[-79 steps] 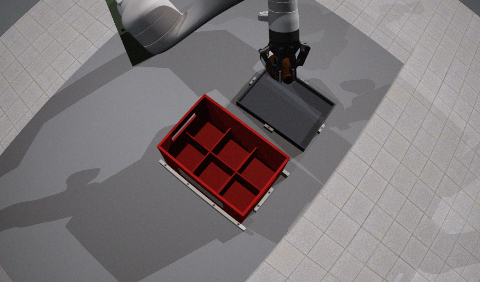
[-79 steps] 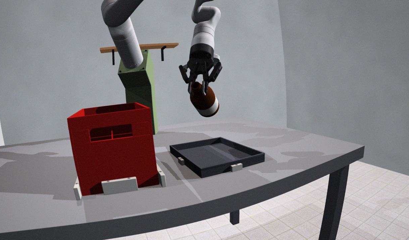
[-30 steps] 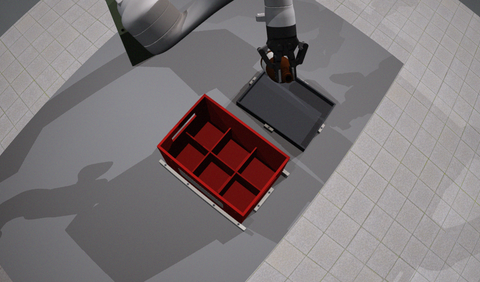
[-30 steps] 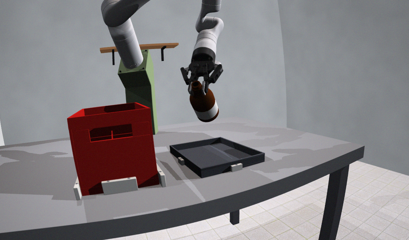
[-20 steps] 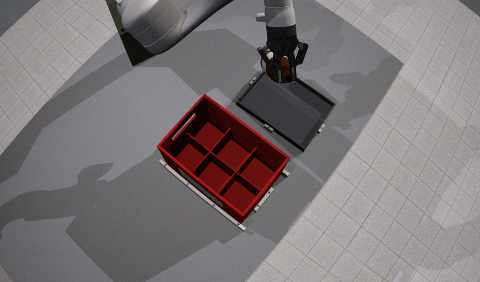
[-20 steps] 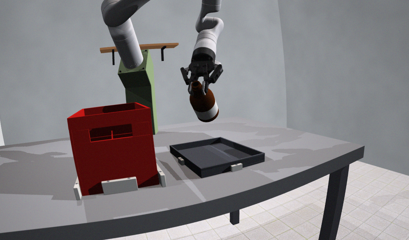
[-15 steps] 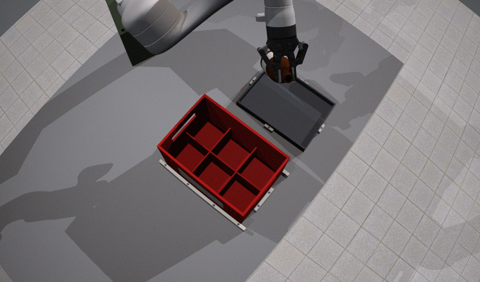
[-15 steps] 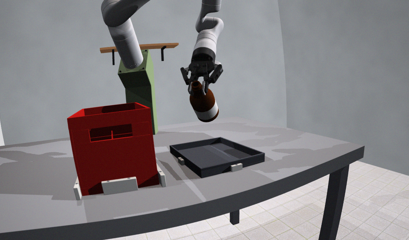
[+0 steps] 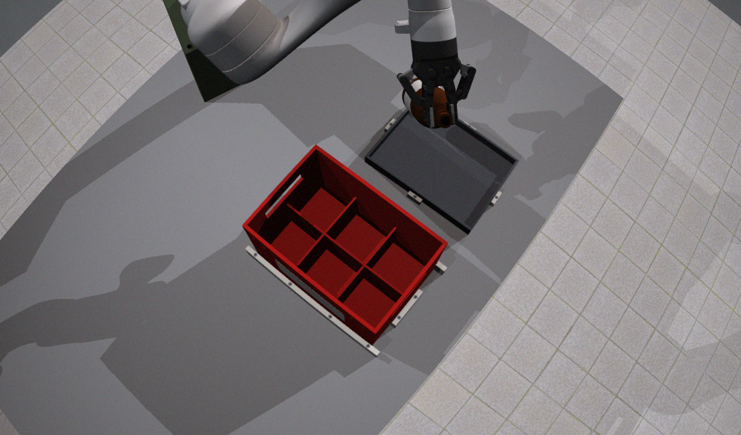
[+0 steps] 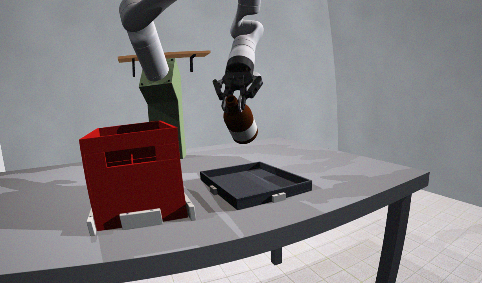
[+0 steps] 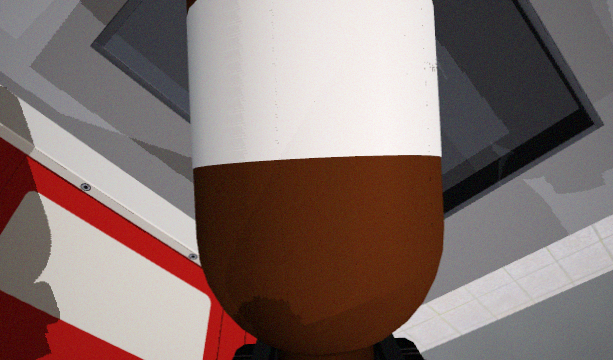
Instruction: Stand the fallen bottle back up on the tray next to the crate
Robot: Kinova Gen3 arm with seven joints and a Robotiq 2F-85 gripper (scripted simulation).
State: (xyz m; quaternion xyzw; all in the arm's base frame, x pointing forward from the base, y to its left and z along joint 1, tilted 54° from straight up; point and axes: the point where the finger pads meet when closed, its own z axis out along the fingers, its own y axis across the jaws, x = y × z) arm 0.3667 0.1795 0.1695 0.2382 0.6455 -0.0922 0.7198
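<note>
Now: hand 3 cm to the right of the bottle, 3 cm past it and 3 cm above it. From my hand the other things lie so: red crate 26 cm to the right, 12 cm below, 2 cm behind; tray 19 cm below, 2 cm to the left, 2 cm ahead.
</note>
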